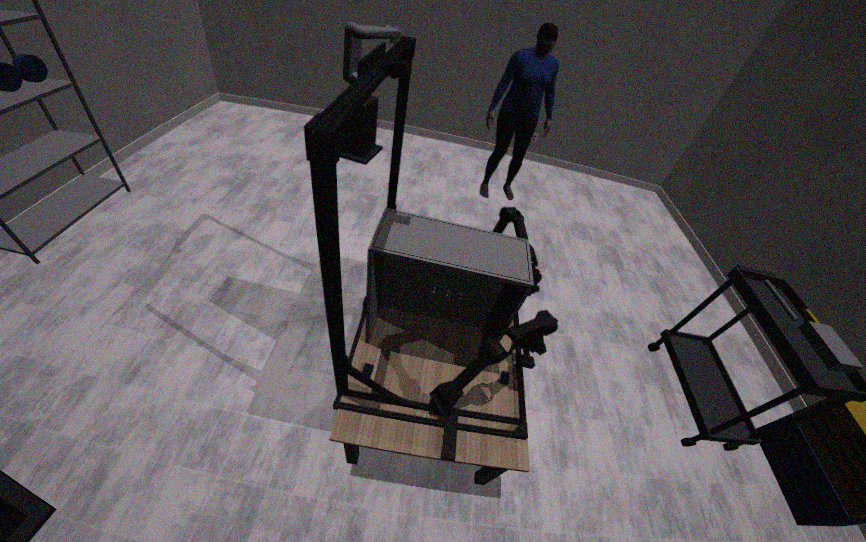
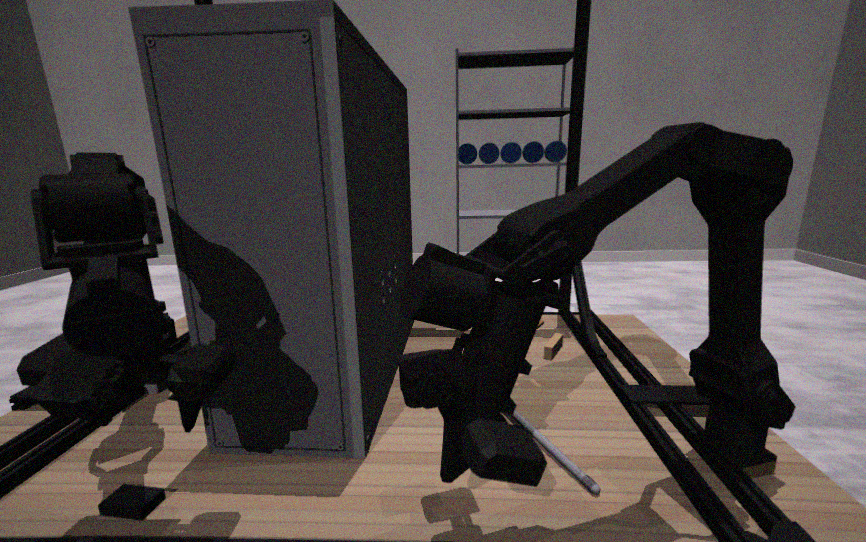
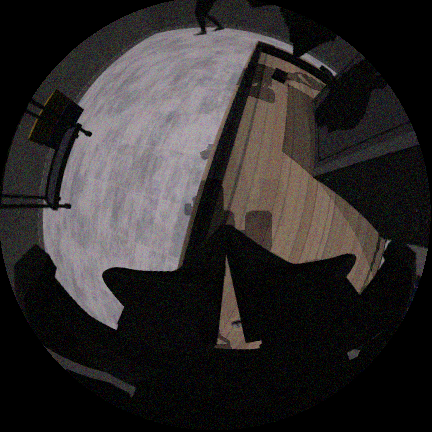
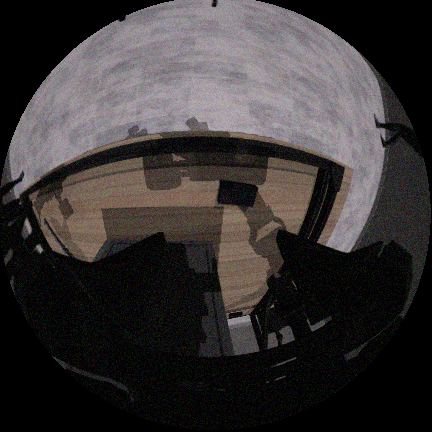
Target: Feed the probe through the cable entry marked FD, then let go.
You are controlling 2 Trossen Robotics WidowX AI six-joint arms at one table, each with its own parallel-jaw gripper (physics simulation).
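Frame: origin at the left arm's base, x left, y back, z up, level; millimetres.
Seen in the pictures: left gripper, fingertip midpoint: (image 2: 445, 480) (image 3: 224, 230); right gripper, fingertip midpoint: (image 1: 514, 357) (image 2: 148, 426) (image 3: 293, 47) (image 4: 222, 237); left arm's base, origin of the base link: (image 2: 733, 447) (image 4: 35, 236); right arm's base, origin of the base link: (image 1: 437, 407) (image 2: 152, 375) (image 4: 279, 281).
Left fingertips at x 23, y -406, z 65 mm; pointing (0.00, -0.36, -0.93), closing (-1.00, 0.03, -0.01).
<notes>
Offsets run from my left fingertips to a thing's middle. "spot": to the spot under its first point. Level surfaces: height alone.
The grey probe @(dx -129, dy +179, dz -75 mm) (image 2: 562, 459) lies flat on the wooden table @(dz -85 mm) (image 2: 377, 500) (image 1: 420, 438), apart from any gripper. The grey cabinet @(dx -456, dy -80, dz +198 mm) (image 2: 248, 161) (image 1: 452, 247) stands on the table; small cable entry holes @(spot: dx -389, dy +13, dz +96 mm) (image 2: 389, 285) show on its dark side, and I cannot read their labels. My left gripper (image 2: 455, 473) (image 3: 224, 230) is shut on nothing and hangs low over the table, just left of the probe. My right gripper (image 2: 184, 414) (image 4: 222, 237) (image 1: 533, 344) is open and empty by the cabinet's light face.
A small wooden block @(dx -385, dy +359, dz -71 mm) (image 2: 552, 345) lies behind the left arm. A black gantry frame (image 1: 325, 242) (image 2: 578, 108) rises from the table, with slanted struts (image 2: 624, 371). A shelf rack (image 2: 512, 58), a person (image 1: 528, 81) and a cart (image 1: 678, 344) stand off the table.
</notes>
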